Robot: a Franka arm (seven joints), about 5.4 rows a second.
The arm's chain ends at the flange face. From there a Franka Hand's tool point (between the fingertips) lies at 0.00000 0.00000 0.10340 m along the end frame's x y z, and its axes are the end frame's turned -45 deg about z.
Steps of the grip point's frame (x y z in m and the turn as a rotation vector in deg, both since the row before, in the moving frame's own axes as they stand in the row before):
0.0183, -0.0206, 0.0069, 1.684, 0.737, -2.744
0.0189, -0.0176, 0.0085, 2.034, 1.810, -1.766
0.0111, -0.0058, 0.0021, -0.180, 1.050, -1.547
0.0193, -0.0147, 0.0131, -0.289, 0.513, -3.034
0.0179, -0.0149, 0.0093, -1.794, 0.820, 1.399
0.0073, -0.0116, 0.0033, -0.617, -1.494, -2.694
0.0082, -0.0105, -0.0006, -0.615, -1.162, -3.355
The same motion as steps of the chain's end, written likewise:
-0.0003, -0.0244, 0.0070, 1.712, -0.670, -2.744
0.0013, -0.0209, 0.0086, 2.718, -0.158, -1.766
0.0022, -0.0108, 0.0021, 0.615, 0.870, -1.547
0.0022, -0.0237, 0.0131, 0.158, 0.567, -3.034
-0.0012, -0.0245, 0.0094, -0.689, 1.848, 1.399
-0.0020, -0.0161, 0.0033, -1.493, -0.620, -2.694
-0.0010, -0.0155, -0.0006, -1.257, -0.387, -3.355

